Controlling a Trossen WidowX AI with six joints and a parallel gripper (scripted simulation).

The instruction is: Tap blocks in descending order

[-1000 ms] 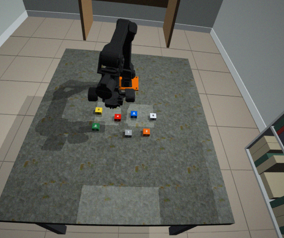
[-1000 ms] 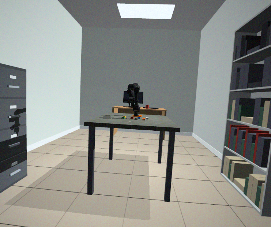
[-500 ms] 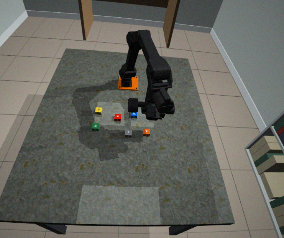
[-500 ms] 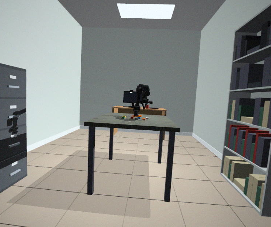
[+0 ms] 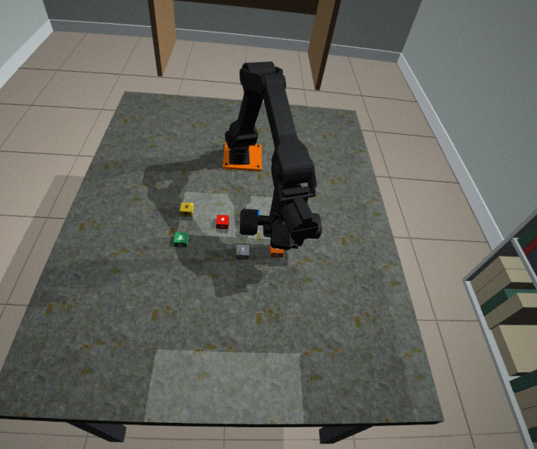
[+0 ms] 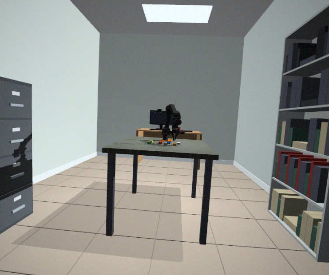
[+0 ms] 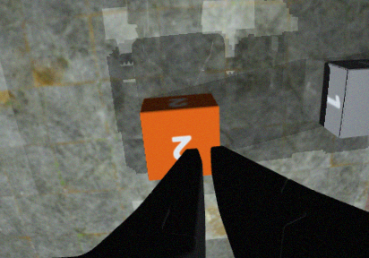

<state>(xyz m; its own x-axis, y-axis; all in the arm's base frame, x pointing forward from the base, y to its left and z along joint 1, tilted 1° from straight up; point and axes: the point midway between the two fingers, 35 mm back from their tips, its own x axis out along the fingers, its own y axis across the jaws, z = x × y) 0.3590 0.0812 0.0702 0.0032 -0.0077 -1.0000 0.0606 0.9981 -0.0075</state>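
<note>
The orange block lies 3 cm below my gripper tip and 1 cm to the left of it. Also, from my gripper tip: white block 10 cm behind, 5 cm to the left, 3 cm below; grey block 8 cm to the right, 3 cm below; blue block 12 cm behind, 5 cm to the right, 3 cm below.
</note>
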